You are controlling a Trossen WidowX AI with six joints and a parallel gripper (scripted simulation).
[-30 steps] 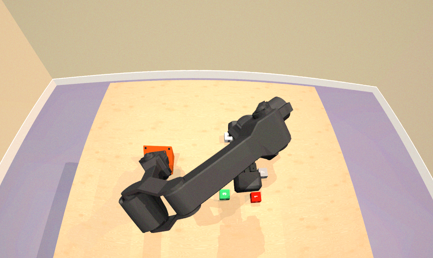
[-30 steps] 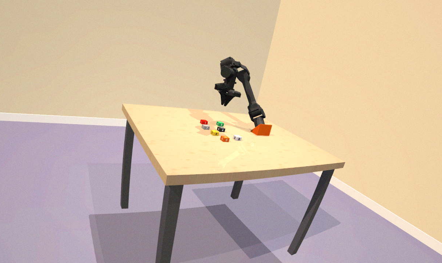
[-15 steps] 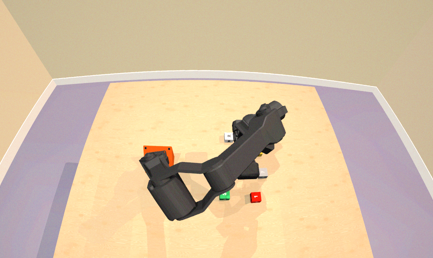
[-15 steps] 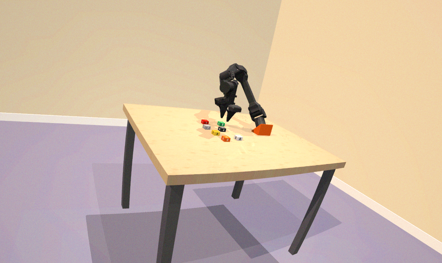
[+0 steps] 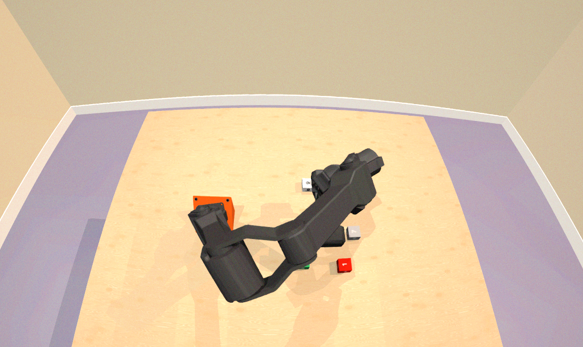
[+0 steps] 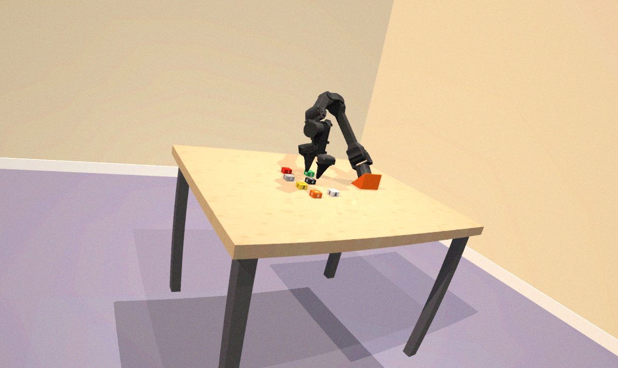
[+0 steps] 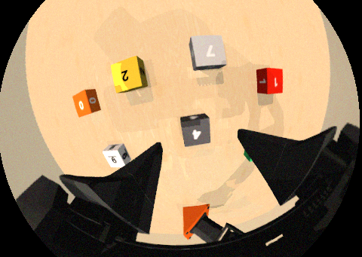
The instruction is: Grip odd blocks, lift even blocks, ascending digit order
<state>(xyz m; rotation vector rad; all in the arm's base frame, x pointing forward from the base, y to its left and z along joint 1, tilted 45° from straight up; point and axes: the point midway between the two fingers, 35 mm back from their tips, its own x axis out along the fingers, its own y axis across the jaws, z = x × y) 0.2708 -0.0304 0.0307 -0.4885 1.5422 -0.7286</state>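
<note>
My gripper tip is now 2 cm above the dark block. Round my gripper tip: green block: 6 cm behind, 9 cm to the right, 2 cm below; grey block: 8 cm ahead, 3 cm to the right, 2 cm below; yellow block: 8 cm ahead, 6 cm to the left, 2 cm below.
</note>
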